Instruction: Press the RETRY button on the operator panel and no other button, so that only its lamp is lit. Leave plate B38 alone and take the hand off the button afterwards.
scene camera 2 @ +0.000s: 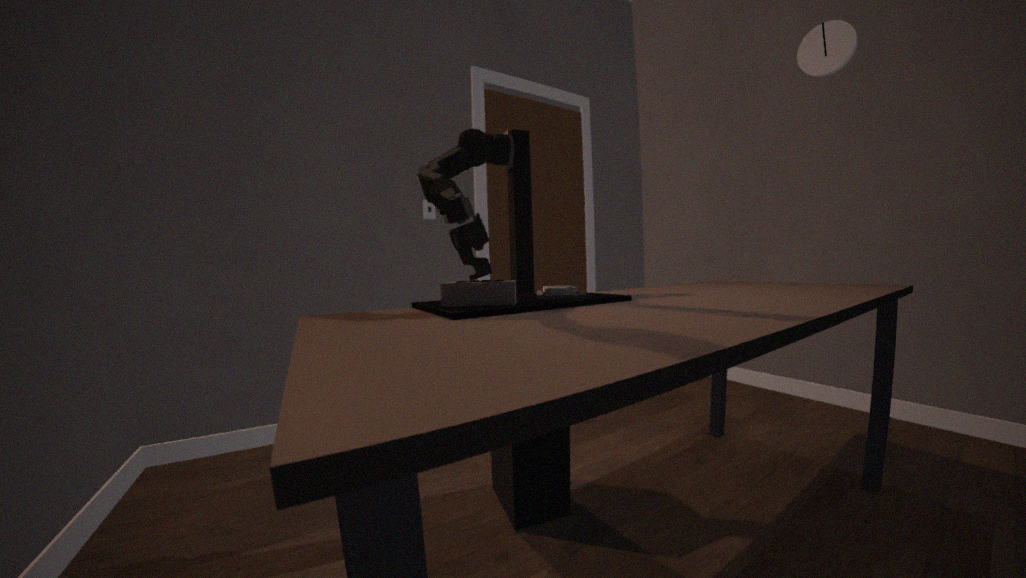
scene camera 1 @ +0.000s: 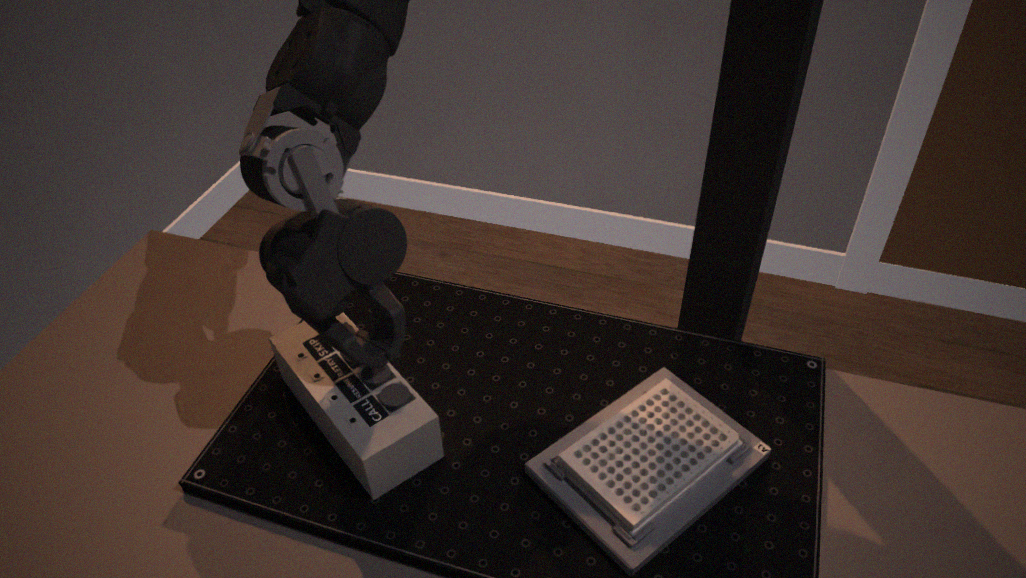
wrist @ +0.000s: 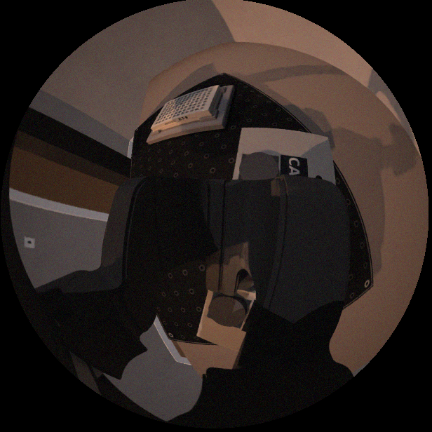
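The white operator panel [scene camera 1: 402, 452] [scene camera 2: 477, 293] stands on the black perforated board. My gripper [scene camera 1: 364, 356] [scene camera 2: 479, 276] [wrist: 230, 238] is shut and empty, its fingertips low over the panel's button row, around RETRY. The fingers hide the RETRY button top, so contact or a gap cannot be told. The CALL button [scene camera 1: 394, 395] [wrist: 258, 165] shows beside the fingers, and the SKIP button [wrist: 228, 309] shows in the wrist view. RESUME is mostly hidden. The panel's small lamps look dark in scene camera 1. Plate B38 [scene camera 1: 649, 445] [wrist: 187, 107] lies flat in its holder, apart from the gripper.
The black board [scene camera 1: 488, 402] [wrist: 195, 162] carries the panel and the plate's grey holder [scene camera 1: 549, 481]. A thick black post [scene camera 1: 750, 165] [scene camera 2: 521, 215] rises at the board's back edge. The board lies on a brown table [scene camera 1: 93, 445] [scene camera 2: 459, 359].
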